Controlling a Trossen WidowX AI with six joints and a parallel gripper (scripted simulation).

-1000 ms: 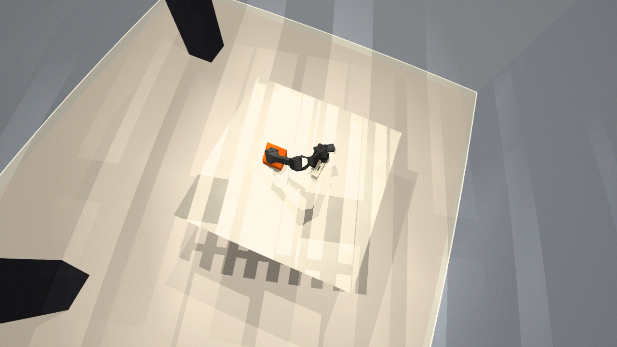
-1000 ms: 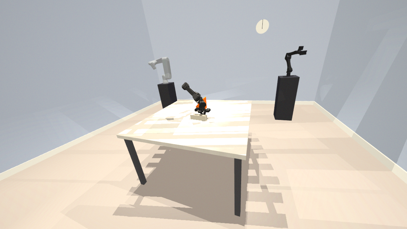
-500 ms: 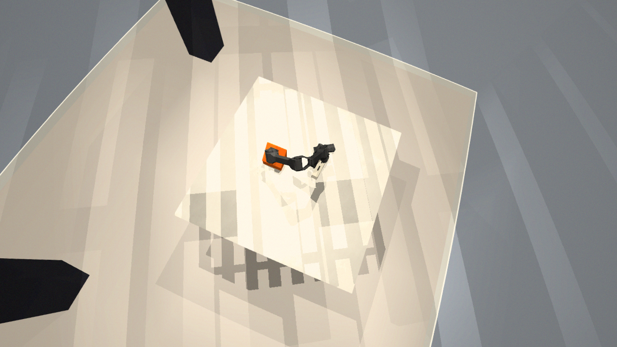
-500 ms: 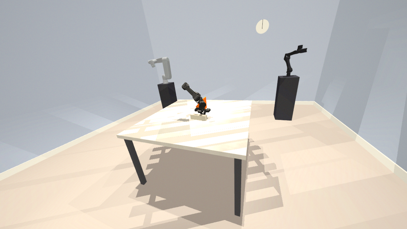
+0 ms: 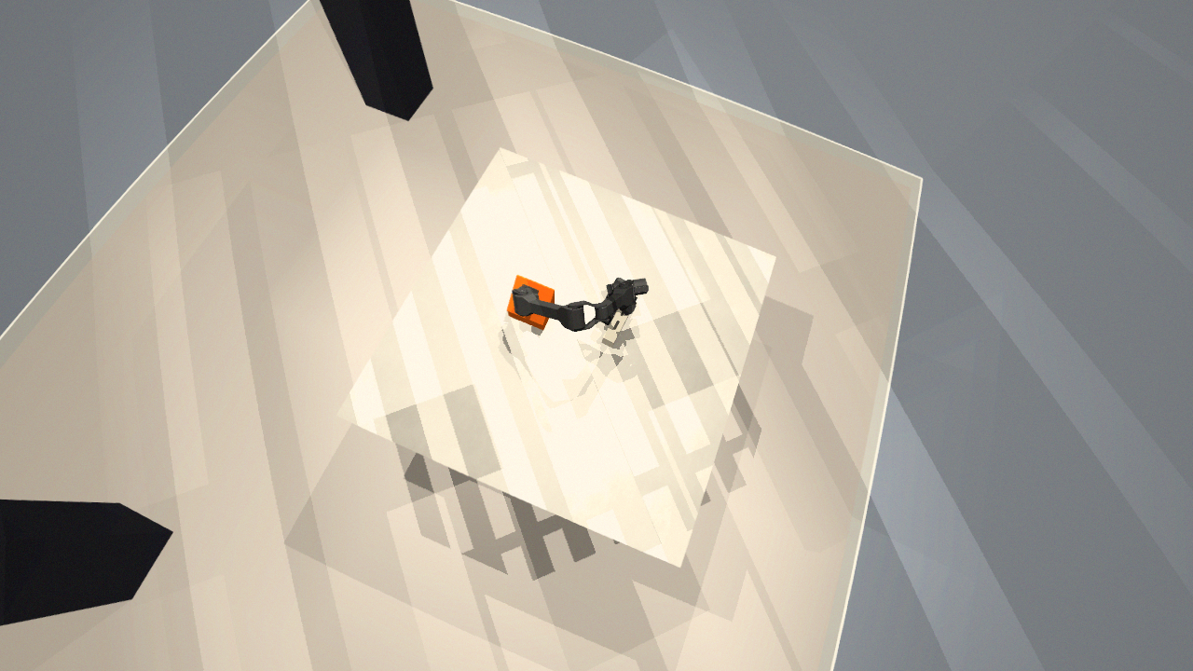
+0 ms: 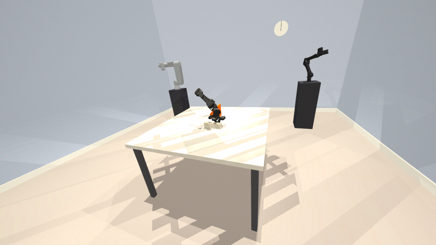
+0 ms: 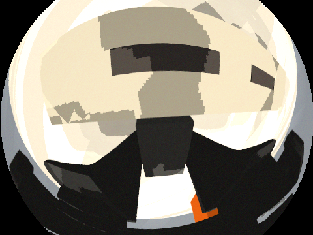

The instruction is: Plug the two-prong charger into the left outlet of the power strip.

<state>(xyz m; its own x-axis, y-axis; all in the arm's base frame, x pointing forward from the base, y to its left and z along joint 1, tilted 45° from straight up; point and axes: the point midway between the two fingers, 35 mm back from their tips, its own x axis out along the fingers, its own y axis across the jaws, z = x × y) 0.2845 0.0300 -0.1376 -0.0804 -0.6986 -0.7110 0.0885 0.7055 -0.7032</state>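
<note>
My gripper tip is now 20 mm short of the black two-prong charger and 10 mm below it.
</note>
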